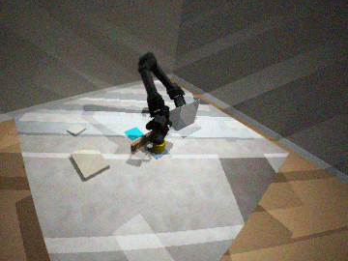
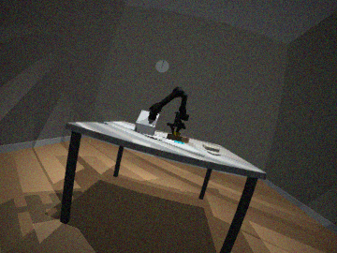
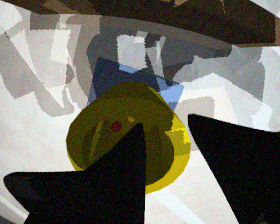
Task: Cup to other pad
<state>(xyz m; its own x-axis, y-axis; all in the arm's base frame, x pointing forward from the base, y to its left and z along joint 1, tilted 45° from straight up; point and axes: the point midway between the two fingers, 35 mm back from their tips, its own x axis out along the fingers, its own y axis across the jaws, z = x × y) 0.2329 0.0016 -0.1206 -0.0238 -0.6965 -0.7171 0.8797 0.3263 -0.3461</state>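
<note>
Now: the blue pad 30 mm ahead of my gripper tip, 20 mm to the left of it and 50 mm below it. Also, from my gripper tip: wooden bar 40 mm ahead, 80 mm to the right, 30 mm below; then teal pad 60 mm ahead, 180 mm to the right, 50 mm below; then yellow cup 20 mm ahead, 10 mm to the left, 10 mm below.
</note>
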